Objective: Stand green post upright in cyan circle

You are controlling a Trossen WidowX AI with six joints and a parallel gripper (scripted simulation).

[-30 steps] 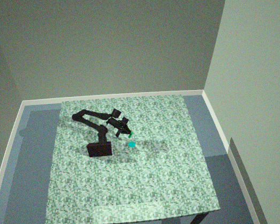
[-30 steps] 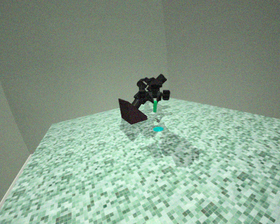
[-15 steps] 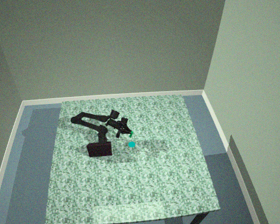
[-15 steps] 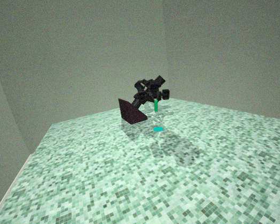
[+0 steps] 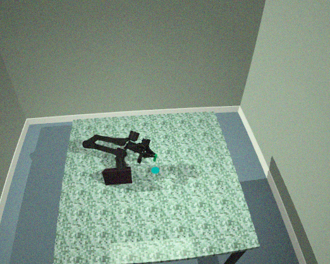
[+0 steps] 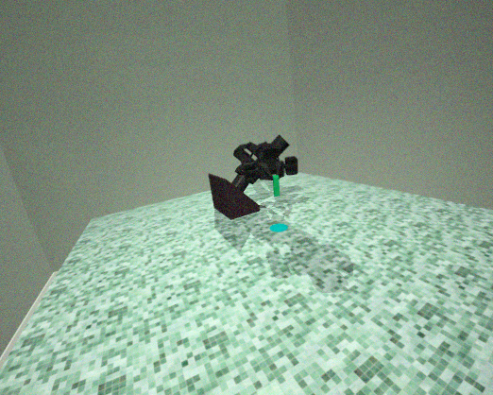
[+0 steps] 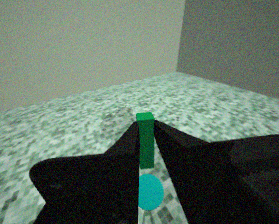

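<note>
The cyan circle lies 170 mm below my gripper tip. From my gripper tip the other things lie so: green post 20 mm below.
</note>
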